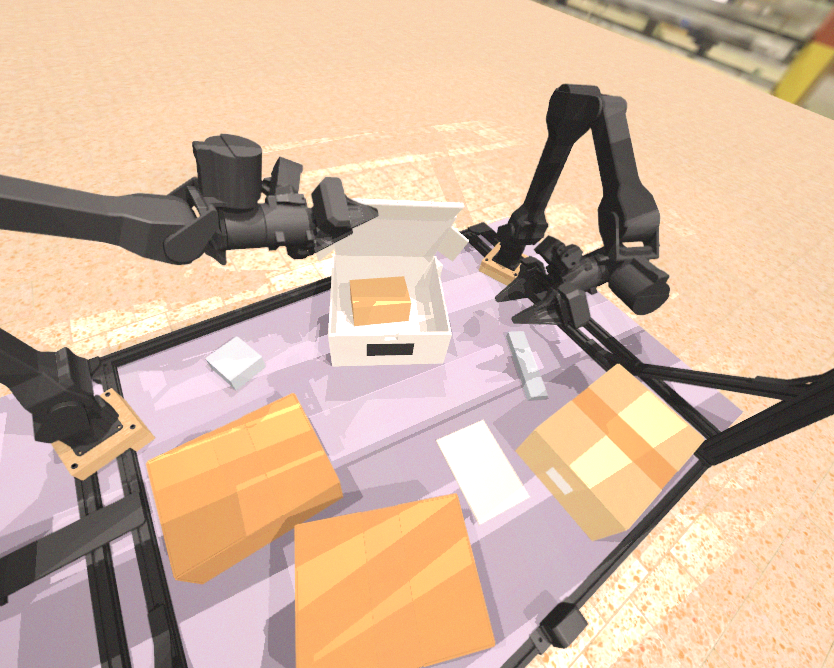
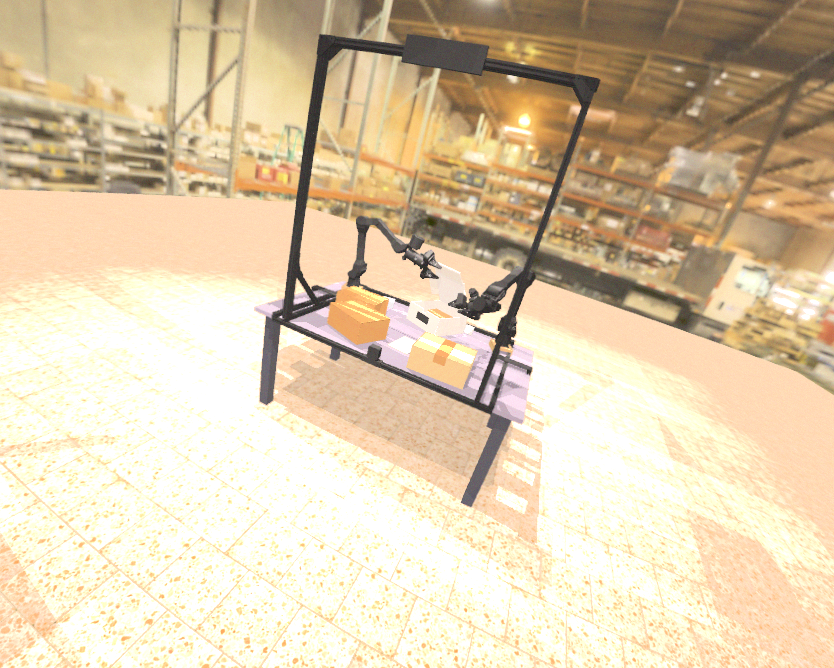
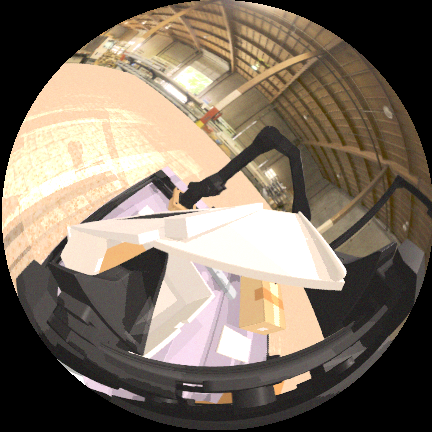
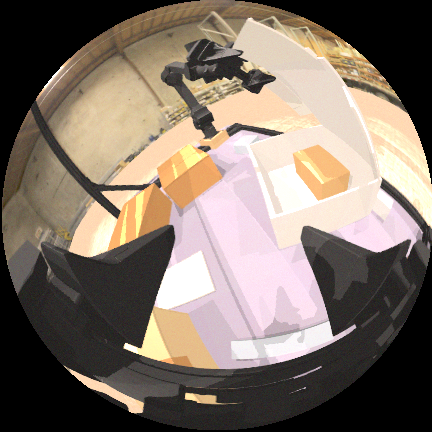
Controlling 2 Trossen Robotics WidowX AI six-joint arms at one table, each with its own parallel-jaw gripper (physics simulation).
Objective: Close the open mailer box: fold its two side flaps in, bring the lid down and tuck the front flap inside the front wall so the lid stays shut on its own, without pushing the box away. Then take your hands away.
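Frame: origin at the left arm's base, x ahead, y left, z up, level; millimetres.
Seen in the pictures: left gripper, fingertip midpoint: (image 1: 364, 222) (image 2: 440, 273) (image 3: 228, 247) (image 4: 259, 65); right gripper, fingertip midpoint: (image 1: 503, 309) (image 2: 452, 308) (image 4: 241, 232); left arm's base, origin of the base link: (image 1: 92, 428) (image 4: 211, 134); right arm's base, origin of the base link: (image 1: 507, 259) (image 3: 185, 201).
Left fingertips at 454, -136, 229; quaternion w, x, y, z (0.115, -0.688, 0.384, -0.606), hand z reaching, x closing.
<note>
Pixels of each thing's top centre, then the offset from my left fingertips to it, as dx, dy, dz. "spot": a spot on its surface instead.
- white mailer box, middle of its top: (image 3: 148, 274) (image 4: 307, 153) (image 1: 388, 291) (image 2: 439, 308) +47, -18, -177
- small brown carton, middle of its top: (image 3: 125, 264) (image 1: 379, 291) (image 4: 319, 160) (image 2: 440, 313) +62, +17, -212
- flap, surface spot: (image 1: 454, 242) spot: +150, -83, -71
- taped tan carton, middle of its top: (image 4: 142, 374) (image 1: 622, 434) (image 2: 446, 347) (image 3: 274, 299) +84, -498, -174
- white sheet, middle of its top: (image 1: 481, 467) (image 4: 178, 282) (image 3: 236, 345) (image 2: 405, 344) -75, -355, -271
- grey bar, middle of its top: (image 4: 281, 344) (image 1: 527, 361) (image 3: 222, 277) +167, -305, -258
- small pale block, middle of its top: (image 1: 233, 357) (image 4: 244, 139) -233, +107, -240
The white mailer box (image 1: 348, 351) (image 2: 417, 315) (image 4: 325, 217) stands open, with a small brown carton (image 1: 379, 299) (image 4: 320, 172) inside. Its lid (image 1: 410, 233) (image 2: 451, 281) (image 3: 250, 240) (image 4: 285, 60) stands raised at the rear edge. A flap (image 1: 454, 242) sticks out at the lid's right side; how the other side flap lies is unclear. My left gripper (image 1: 349, 233) (image 2: 438, 271) (image 4: 259, 65) is open and empty at the lid's left edge; contact cannot be told. My right gripper (image 1: 504, 310) (image 2: 452, 304) (image 4: 241, 232) is open and empty, apart from the box, to its right.
Two orange cartons (image 1: 243, 480) (image 1: 389, 584) and a taped tan carton (image 1: 612, 445) stand in front. A white sheet (image 1: 482, 469), a grey bar (image 1: 526, 365) and a small pale block (image 1: 235, 361) lie on the table. Black rails (image 1: 229, 320) run along the edges.
</note>
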